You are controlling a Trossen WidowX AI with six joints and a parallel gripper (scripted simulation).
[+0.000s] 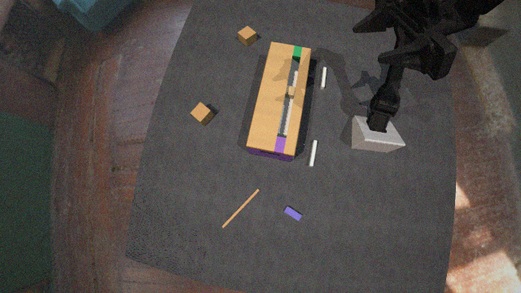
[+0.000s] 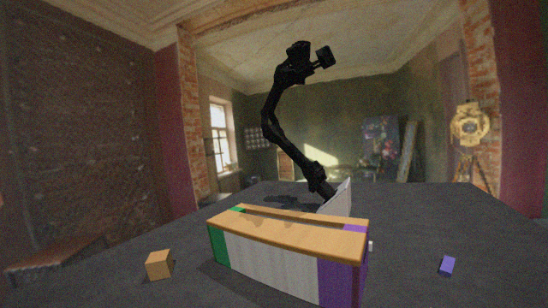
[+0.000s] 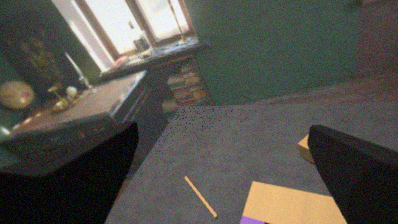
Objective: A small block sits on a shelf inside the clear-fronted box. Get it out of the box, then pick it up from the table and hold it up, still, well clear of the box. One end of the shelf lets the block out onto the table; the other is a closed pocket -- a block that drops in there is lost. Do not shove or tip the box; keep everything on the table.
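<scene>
The long box lies 45 cm below my gripper tip, 9 cm ahead of it and 7 cm to the right of it. Round my gripper tip: thin tan rod (51 cm below, 31 cm to the left, 21 cm ahead).
</scene>
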